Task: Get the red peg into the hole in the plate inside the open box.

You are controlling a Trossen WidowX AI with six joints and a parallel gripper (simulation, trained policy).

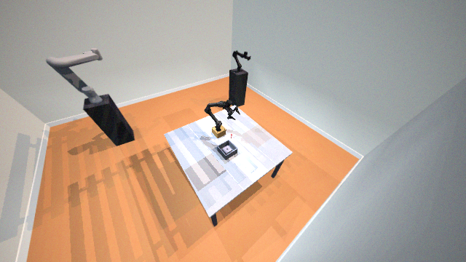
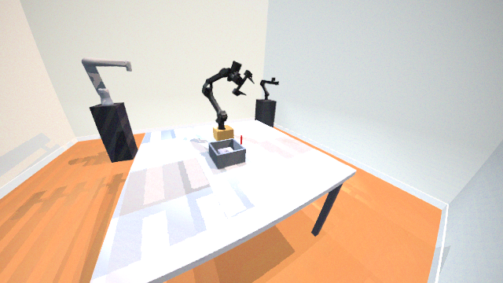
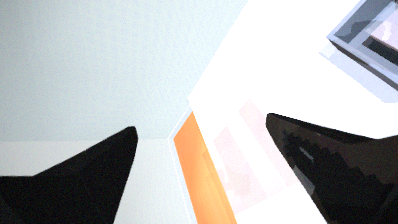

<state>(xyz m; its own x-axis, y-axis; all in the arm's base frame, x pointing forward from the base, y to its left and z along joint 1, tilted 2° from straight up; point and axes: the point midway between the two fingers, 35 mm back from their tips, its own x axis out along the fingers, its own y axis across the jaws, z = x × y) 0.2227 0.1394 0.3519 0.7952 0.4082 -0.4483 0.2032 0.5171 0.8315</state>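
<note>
Now: gripper tip 410 mm above the red peg, 90 mm past it and 20 mm to the left of it. The rest, counted from my gripper tip: grey box 420 mm below, 200 mm to the right, 100 mm ahead.
</note>
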